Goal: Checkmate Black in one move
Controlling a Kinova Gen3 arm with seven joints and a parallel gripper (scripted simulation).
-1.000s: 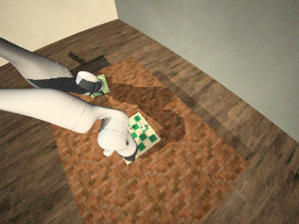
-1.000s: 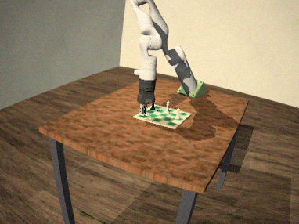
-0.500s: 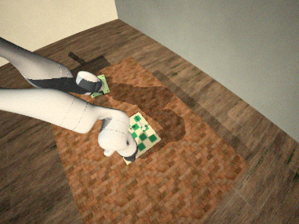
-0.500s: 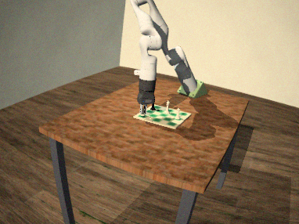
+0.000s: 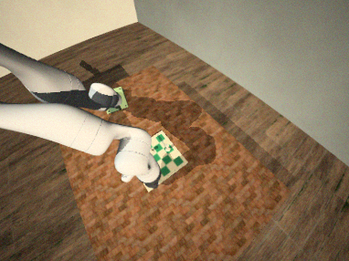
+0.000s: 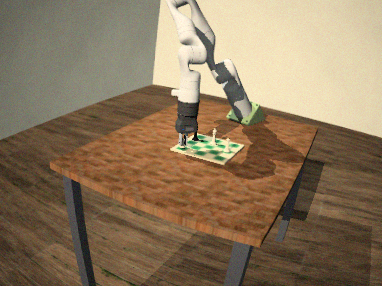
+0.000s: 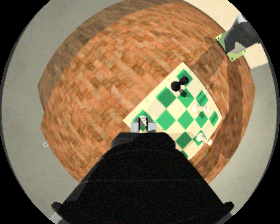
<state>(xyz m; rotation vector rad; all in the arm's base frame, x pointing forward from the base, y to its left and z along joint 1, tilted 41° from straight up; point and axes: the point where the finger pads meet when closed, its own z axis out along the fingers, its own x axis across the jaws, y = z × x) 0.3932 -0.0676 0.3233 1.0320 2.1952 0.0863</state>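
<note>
The chessboard lies 90 mm to the left of my hand, 60 mm behind it and 40 mm below it. From my hand the other things lie so: black piece: 110 mm behind, 20 mm to the left.
</note>
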